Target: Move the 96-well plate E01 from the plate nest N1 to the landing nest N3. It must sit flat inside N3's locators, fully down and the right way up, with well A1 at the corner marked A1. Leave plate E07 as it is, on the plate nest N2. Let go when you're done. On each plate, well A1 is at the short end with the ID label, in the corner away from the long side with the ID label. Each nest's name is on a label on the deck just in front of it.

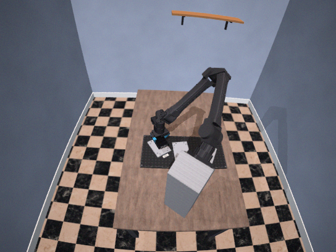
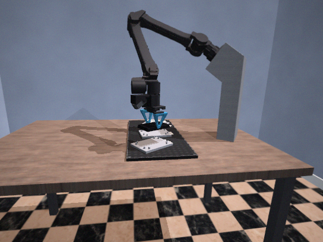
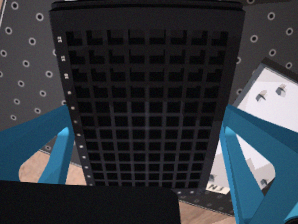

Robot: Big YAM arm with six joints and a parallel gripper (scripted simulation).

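My hand is 10 mm short of the white nest and 100 mm above it. Also, from my hand: nest label: 90 mm behind, 20 mm to the right, 100 mm below; then black 96-well plate: 10 mm below; then white well plate: 180 mm behind, 330 mm to the right, 80 mm below.
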